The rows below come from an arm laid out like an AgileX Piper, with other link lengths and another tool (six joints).
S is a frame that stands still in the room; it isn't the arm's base.
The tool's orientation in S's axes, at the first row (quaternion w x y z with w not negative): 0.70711 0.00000 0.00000 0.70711
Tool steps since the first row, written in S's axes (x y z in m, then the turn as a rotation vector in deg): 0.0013 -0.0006 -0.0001 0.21 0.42 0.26; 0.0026 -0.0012 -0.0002 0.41 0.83 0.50; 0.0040 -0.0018 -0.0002 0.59 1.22 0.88; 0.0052 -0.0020 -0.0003 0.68 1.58 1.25; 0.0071 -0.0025 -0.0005 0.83 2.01 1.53; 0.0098 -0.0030 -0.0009 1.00 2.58 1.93
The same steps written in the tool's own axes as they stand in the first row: -0.0006 -0.0013 -0.0001 0.42 -0.21 0.26; -0.0012 -0.0026 -0.0002 0.83 -0.41 0.50; -0.0018 -0.0040 -0.0002 1.22 -0.59 0.88; -0.0020 -0.0052 -0.0003 1.58 -0.68 1.25; -0.0025 -0.0071 -0.0005 2.01 -0.83 1.53; -0.0030 -0.0098 -0.0009 2.58 -1.00 1.93
